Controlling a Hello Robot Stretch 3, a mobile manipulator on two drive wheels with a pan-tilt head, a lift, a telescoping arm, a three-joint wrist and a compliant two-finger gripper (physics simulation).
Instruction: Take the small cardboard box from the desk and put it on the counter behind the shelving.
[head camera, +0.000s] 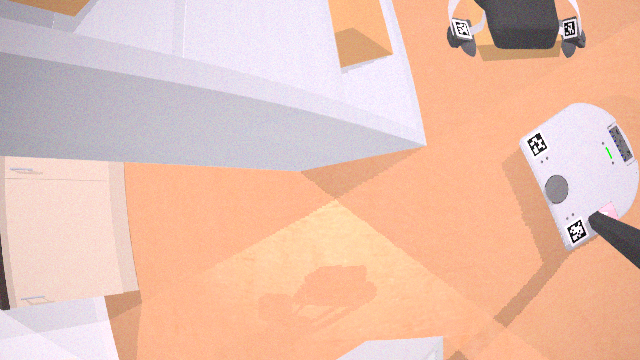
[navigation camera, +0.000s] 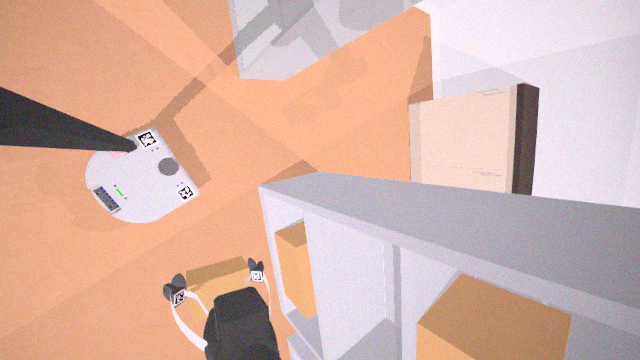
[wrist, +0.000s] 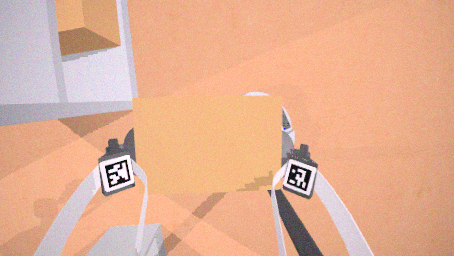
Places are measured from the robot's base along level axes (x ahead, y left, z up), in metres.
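Pixels of known places: gripper, between the fingertips: (navigation camera: 216, 273); robot's base, origin of its link: (head camera: 556, 188) (navigation camera: 167, 165).
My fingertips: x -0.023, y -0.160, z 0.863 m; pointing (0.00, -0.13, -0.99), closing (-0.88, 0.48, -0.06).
Note:
For each thing: its top centre in the pictures, then the offset to it from my fingertips. "*": a spot on its surface instead. Level surfaces: height alone.
- small cardboard box, centre of its top: (head camera: 511, 13) (navigation camera: 223, 295) dy -0.009, dx -0.005, dz +0.054 m
- beige cabinet, a spot on its surface: (head camera: 60, 225) * dy -0.642, dx +1.855, dz -0.354 m
- dark top, height of its surface: dz +0.048 m
- orange floor, height of its surface: dz -0.862 m
The small cardboard box (head camera: 520, 53) (navigation camera: 215, 268) (wrist: 207, 135) is between the two fingertips of my gripper (head camera: 519, 49) (navigation camera: 216, 274) (wrist: 210, 145), which press on its opposite sides and hold it above the floor. The grey-white shelving (head camera: 150, 110) (navigation camera: 450, 230) (wrist: 30, 112) stands beside the gripper and box, with a gap of floor between. Beyond the shelving, a beige cabinet (head camera: 60, 225) (navigation camera: 465, 135) with drawer handles has a dark top (navigation camera: 525, 140), which looks like the counter. Its top surface is seen edge-on. I cannot make out the desk.
Larger cardboard boxes (head camera: 357, 42) (navigation camera: 495, 310) (wrist: 90, 30) stand in the shelving. My round-fronted base (head camera: 575, 165) (navigation camera: 145, 175) is on the orange floor (head camera: 225, 210) (navigation camera: 350, 135). A pale grey unit (head camera: 400, 350) (navigation camera: 280, 60) (wrist: 130, 240) stands across the floor from the shelving.

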